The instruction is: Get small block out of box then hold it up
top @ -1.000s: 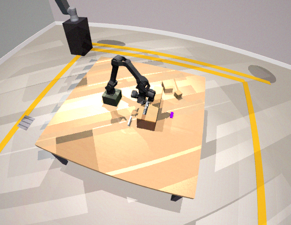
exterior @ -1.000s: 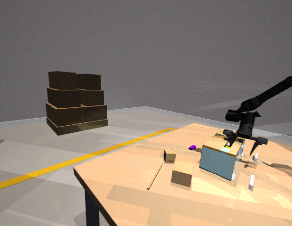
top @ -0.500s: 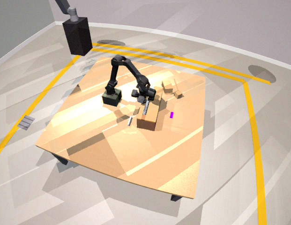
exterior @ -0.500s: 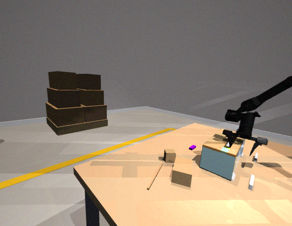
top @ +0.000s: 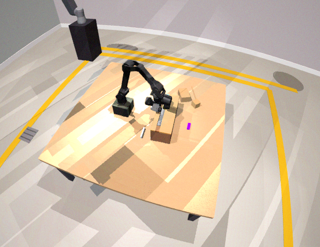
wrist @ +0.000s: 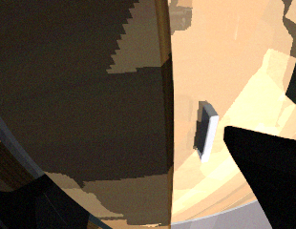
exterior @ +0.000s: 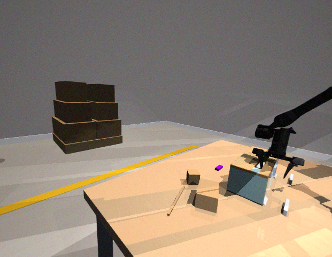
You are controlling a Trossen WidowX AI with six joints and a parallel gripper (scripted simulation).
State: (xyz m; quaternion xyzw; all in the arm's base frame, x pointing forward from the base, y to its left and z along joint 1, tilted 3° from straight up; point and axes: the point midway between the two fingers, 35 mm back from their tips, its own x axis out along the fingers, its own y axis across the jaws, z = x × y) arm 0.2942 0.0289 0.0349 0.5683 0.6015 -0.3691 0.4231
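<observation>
The yellow block lies 50 mm ahead of my gripper tip and 20 mm to the left of it. Also, from my gripper tip: thin wooden stick: 360 mm to the left, 240 mm ahead, 80 mm below; purple block: 270 mm ahead, 80 mm below, 40 mm to the right; clear-fronted box: 60 mm to the right, 40 mm ahead, 20 mm below.
</observation>
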